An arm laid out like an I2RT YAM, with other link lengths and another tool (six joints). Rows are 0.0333 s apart.
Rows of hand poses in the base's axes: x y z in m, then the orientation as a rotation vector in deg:
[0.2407, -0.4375, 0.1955, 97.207, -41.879, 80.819]
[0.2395, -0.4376, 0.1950, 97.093, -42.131, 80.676]
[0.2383, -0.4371, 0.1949, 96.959, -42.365, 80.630]
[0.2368, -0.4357, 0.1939, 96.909, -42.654, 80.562]
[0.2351, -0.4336, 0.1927, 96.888, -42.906, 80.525]
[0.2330, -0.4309, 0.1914, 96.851, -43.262, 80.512]
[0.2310, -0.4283, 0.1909, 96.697, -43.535, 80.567]
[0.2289, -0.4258, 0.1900, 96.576, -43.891, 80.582]
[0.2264, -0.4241, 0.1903, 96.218, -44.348, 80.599]
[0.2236, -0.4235, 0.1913, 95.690, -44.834, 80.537]
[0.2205, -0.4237, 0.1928, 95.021, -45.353, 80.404]
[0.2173, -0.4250, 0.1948, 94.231, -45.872, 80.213]
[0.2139, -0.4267, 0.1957, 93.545, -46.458, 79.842]
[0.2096, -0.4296, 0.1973, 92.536, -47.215, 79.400]
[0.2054, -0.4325, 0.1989, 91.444, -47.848, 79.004]
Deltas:
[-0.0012, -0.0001, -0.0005, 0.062, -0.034, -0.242]
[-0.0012, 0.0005, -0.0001, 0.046, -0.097, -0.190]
[-0.0015, 0.0014, -0.0010, 0.134, -0.080, -0.179]
[-0.0017, 0.0021, -0.0012, 0.134, -0.079, -0.132]
[-0.0021, 0.0027, -0.0013, 0.188, -0.139, -0.167]
[-0.0020, 0.0026, -0.0005, 0.063, -0.184, -0.159]
[-0.0021, 0.0025, -0.0009, 0.134, -0.181, -0.195]
[-0.0025, 0.0017, 0.0003, 0.036, -0.287, -0.361]
[-0.0028, 0.0006, 0.0010, -0.064, -0.294, -0.508]
[-0.0031, -0.0002, 0.0015, -0.140, -0.300, -0.637]
[-0.0032, -0.0013, 0.0020, -0.221, -0.297, -0.735]
[-0.0034, -0.0017, 0.0009, -0.116, -0.180, -0.806]
[-0.0043, -0.0029, 0.0016, -0.225, -0.295, -1.087]
[-0.0042, -0.0029, 0.0016, -0.349, -0.301, -1.060]

